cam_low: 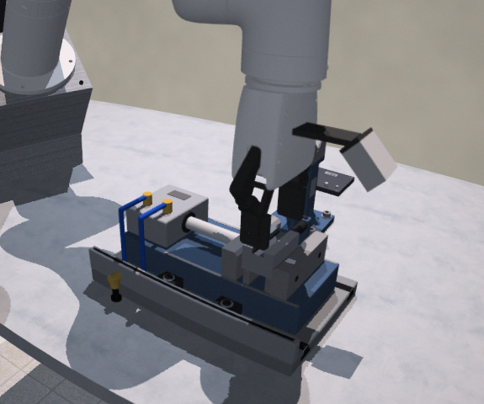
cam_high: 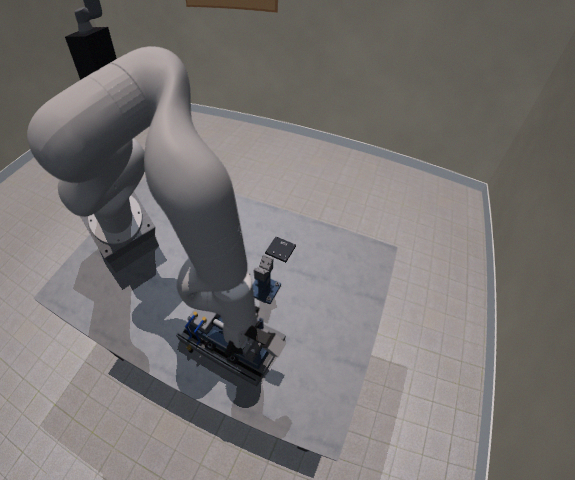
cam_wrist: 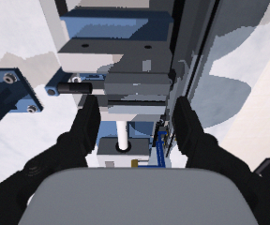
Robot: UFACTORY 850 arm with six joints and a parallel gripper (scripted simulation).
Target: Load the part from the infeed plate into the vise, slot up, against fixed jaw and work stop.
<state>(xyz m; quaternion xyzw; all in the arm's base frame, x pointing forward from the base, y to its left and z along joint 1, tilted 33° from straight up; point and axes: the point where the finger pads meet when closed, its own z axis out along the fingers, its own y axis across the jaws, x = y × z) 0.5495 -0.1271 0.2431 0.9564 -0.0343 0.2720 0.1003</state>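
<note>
My hand is 30 mm above the part. The rest, counted from my hand: black work stop (10 mm ahead, 70 mm to the left, 40 mm below); then fixed jaw (30 mm ahead, 20 mm to the left, 60 mm below); then moving jaw (30 mm behind, 20 mm to the left, 60 mm below).
</note>
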